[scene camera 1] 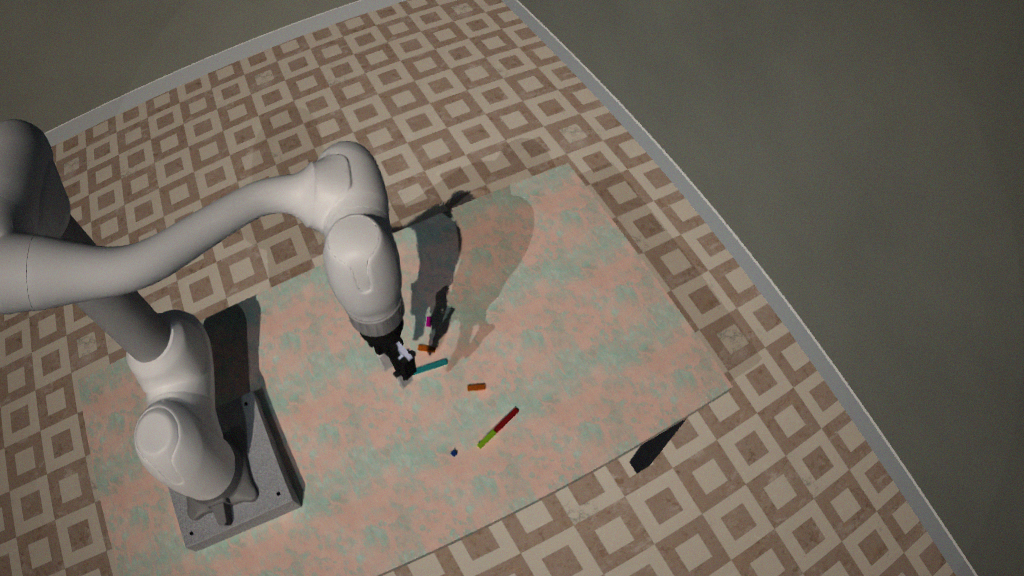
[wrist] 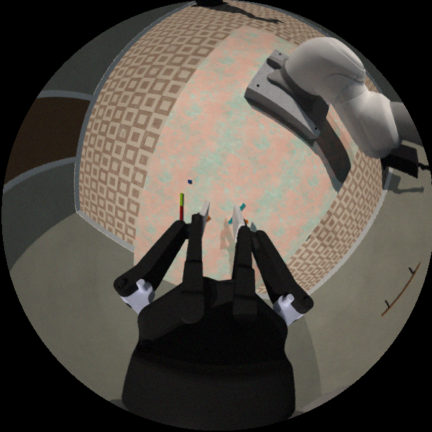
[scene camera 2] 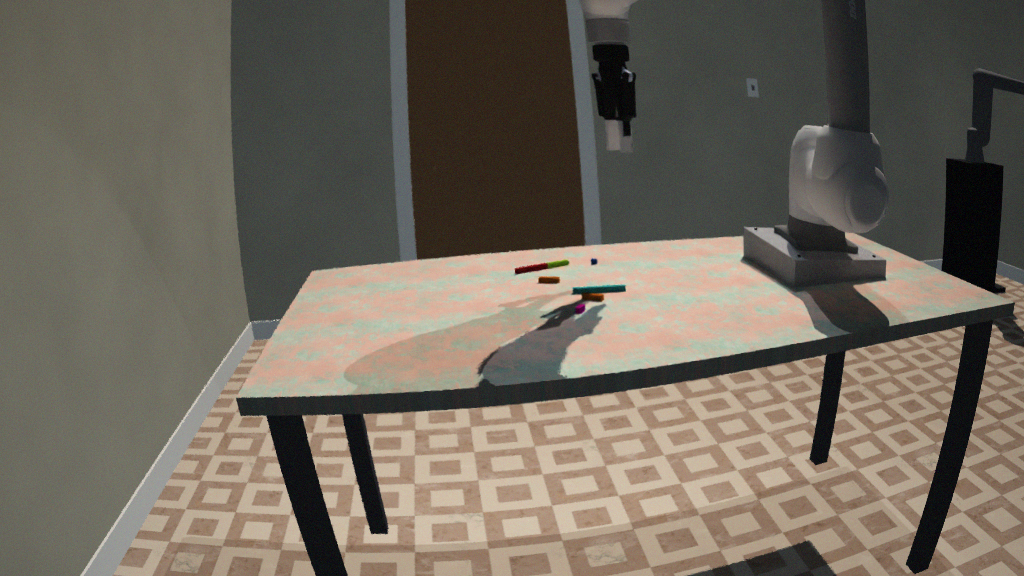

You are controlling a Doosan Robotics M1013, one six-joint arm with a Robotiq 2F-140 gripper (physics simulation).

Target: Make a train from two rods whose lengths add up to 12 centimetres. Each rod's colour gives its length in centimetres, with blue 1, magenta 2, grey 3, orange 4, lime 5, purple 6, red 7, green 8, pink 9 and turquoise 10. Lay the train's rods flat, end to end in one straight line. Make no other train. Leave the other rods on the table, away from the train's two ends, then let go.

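Places are measured from the arm's base along level axes (x ahead, y left, z up), in centimetres.
Pixels of known places: gripper, fingertip midpoint: (scene camera 1: 397, 374) (scene camera 2: 620, 150); arm's base, origin of the base link: (scene camera 1: 216, 473) (scene camera 2: 815, 241).
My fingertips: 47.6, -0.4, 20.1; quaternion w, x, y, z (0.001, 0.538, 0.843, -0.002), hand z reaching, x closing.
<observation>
Ahead of a thing's pixels: the offset from my fingertips to its middle, as dx, dy, dz.
A red rod {+19.1, -7.6, -25.1} (scene camera 1: 506, 419) (scene camera 2: 530, 268) (wrist: 181, 213) and a lime rod {+13.5, -10.2, -25.1} (scene camera 1: 486, 438) (scene camera 2: 558, 264) (wrist: 181, 199) lie flat, end to end in one straight line. My gripper (scene camera 1: 404, 380) (scene camera 2: 619, 149) (wrist: 220, 210) is partly open and empty, high above the table. A turquoise rod {+6.9, +11.0, -25.1} (scene camera 1: 432, 366) (scene camera 2: 598, 289) (wrist: 243, 206) lies flat, partly hidden by a finger in the wrist view. One orange rod {+8.7, +15.6, -25.1} (scene camera 1: 424, 348) (scene camera 2: 592, 296) (wrist: 246, 221) lies near it. Another orange rod {+15.9, +2.2, -25.1} (scene camera 1: 476, 386) (scene camera 2: 549, 280) (wrist: 208, 218) lies between the turquoise rod and the red-lime line.
A small blue rod {+5.6, -10.7, -25.1} (scene camera 1: 453, 452) (scene camera 2: 593, 261) (wrist: 190, 181) lies off the lime rod's end, to one side and apart. A magenta rod {+11.5, +22.2, -25.1} (scene camera 1: 428, 321) (scene camera 2: 580, 308) lies beyond the nearer orange rod. The arm's base plate (scene camera 1: 275, 458) (scene camera 2: 769, 261) stands on the table.
</observation>
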